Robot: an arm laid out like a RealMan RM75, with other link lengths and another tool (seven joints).
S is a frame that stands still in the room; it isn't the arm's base.
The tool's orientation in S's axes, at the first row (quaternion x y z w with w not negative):
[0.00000 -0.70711 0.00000 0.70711]
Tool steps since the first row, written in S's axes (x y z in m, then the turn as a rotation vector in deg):
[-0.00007 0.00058 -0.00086 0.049 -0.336 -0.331]
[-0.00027 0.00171 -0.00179 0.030 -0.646 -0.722]
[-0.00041 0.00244 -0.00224 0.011 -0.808 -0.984]
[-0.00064 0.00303 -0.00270 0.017 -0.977 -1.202]
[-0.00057 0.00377 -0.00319 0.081 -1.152 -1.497]
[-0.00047 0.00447 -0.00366 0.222 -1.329 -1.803]
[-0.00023 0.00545 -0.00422 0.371 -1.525 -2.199]
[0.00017 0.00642 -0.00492 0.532 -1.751 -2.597]
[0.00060 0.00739 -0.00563 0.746 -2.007 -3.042]
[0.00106 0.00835 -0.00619 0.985 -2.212 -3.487]
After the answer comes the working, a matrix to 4 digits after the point.
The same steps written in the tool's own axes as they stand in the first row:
[-0.00086 0.00058 0.00007 -0.331 -0.336 -0.049]
[-0.00179 0.00171 0.00027 -0.722 -0.646 -0.030]
[-0.00224 0.00244 0.00041 -0.984 -0.808 -0.011]
[-0.00270 0.00303 0.00064 -1.202 -0.977 -0.017]
[-0.00319 0.00377 0.00057 -1.497 -1.152 -0.081]
[-0.00366 0.00447 0.00047 -1.803 -1.329 -0.222]
[-0.00422 0.00545 0.00023 -2.199 -1.525 -0.371]
[-0.00492 0.00642 -0.00017 -2.597 -1.751 -0.532]
[-0.00563 0.00739 -0.00060 -3.042 -2.007 -0.746]
[-0.00619 0.00835 -0.00106 -3.487 -2.212 -0.985]

The tool's axes in the first row as the columns of a matrix, in S's axes (rounded; the answer above uses it unrounded):
[0.0000 0.0000 -1.0000]
[0.0000 1.0000 0.0000]
[1.0000 0.0000 0.0000]

